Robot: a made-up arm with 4 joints.
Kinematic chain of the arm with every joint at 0, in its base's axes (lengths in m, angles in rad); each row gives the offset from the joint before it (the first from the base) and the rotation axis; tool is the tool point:
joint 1: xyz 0 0 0.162 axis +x
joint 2: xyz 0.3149 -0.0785 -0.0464 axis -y
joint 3: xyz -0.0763 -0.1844 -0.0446 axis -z
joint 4: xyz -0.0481 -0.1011 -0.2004 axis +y
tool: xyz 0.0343 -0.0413 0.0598
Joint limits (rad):
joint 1: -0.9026..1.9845
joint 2: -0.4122..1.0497
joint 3: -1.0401..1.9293
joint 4: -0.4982..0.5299
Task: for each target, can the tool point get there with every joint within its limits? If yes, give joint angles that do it. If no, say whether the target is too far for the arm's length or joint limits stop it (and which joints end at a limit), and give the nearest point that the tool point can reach.
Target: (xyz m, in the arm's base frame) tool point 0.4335 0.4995 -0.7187
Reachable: no: too far | nearest point 0.3670 0.2414 -0.2637 | short by 0.527 m
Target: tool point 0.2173 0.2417 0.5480
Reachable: no: joint limits stop it (at a limit: joint 1, joint 3, joint 4) | nearest point 0.2408 0.3402 0.1264 | short by 0.434 m
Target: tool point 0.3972 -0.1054 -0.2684
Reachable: yes | joints 0.8428 0.5316 -0.6322 -0.1496
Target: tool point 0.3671 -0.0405 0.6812
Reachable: no: joint limits stop it (at a limit: joint 1, joint 2, joint 3) | nearest point 0.4854 -0.3083 0.3782 | short by 0.421 m
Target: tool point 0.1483 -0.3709 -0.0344
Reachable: yes | joints -0.1921 0.2133 0.8721 -0.3518
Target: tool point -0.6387 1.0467 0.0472
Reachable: no: too far | nearest point 0.0933 0.3496 -0.0183 | short by 1.013 m
